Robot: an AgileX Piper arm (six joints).
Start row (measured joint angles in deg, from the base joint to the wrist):
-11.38, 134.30, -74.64, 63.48, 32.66, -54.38
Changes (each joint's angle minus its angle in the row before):
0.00, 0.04, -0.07, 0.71, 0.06, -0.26
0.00, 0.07, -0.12, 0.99, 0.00, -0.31
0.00, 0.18, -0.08, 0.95, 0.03, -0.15
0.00, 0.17, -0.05, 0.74, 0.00, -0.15
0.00, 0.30, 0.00, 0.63, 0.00, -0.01
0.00, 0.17, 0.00, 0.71, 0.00, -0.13
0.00, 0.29, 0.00, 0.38, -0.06, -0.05
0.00, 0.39, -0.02, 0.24, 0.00, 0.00
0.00, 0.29, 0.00, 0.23, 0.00, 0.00
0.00, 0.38, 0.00, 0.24, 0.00, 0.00
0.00, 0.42, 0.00, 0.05, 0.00, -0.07
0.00, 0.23, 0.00, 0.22, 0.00, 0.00
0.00, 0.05, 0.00, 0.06, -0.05, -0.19
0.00, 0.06, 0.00, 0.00, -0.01, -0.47
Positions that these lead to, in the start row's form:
-11.38, 134.34, -74.71, 64.19, 32.72, -54.64
-11.38, 134.41, -74.83, 65.18, 32.72, -54.95
-11.38, 134.59, -74.91, 66.13, 32.75, -55.10
-11.38, 134.76, -74.96, 66.87, 32.75, -55.25
-11.38, 135.06, -74.96, 67.50, 32.75, -55.26
-11.38, 135.23, -74.96, 68.21, 32.75, -55.39
-11.38, 135.52, -74.96, 68.59, 32.69, -55.44
-11.38, 135.91, -74.98, 68.83, 32.69, -55.44
-11.38, 136.20, -74.98, 69.06, 32.69, -55.44
-11.38, 136.58, -74.98, 69.30, 32.69, -55.44
-11.38, 137.00, -74.98, 69.35, 32.69, -55.51
-11.38, 137.23, -74.98, 69.57, 32.69, -55.51
-11.38, 137.28, -74.98, 69.63, 32.64, -55.70
-11.38, 137.34, -74.98, 69.63, 32.63, -56.17

